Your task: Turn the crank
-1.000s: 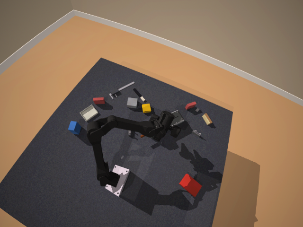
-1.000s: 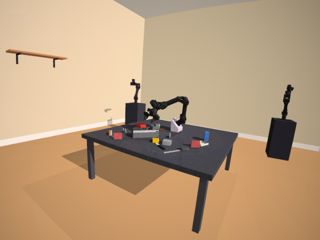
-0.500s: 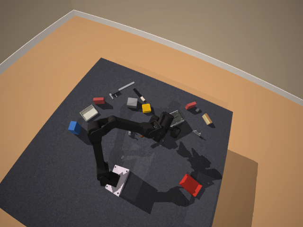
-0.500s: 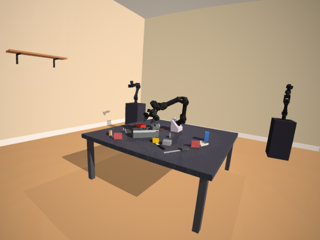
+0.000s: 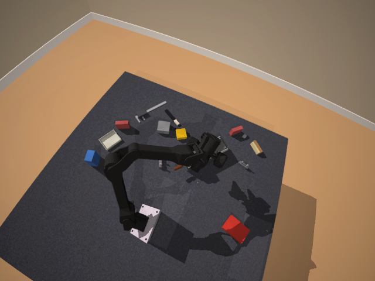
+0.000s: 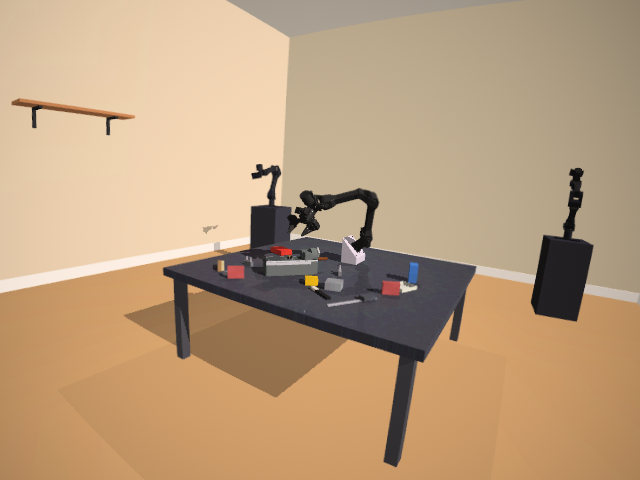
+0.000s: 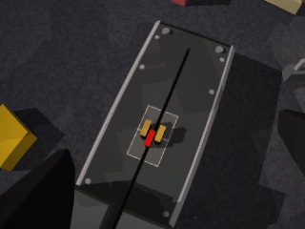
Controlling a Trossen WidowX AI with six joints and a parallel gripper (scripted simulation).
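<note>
The brown crank handle lies 130 mm below my gripper tip, 110 mm to the left of it and 110 mm behind it. Also, from my gripper tip: grey block: 280 mm to the left, 170 mm below, 120 mm ahead; then yellow block: 180 mm below, 170 mm to the left, 120 mm ahead; then red pointer: 110 mm below, 30 mm ahead.
</note>
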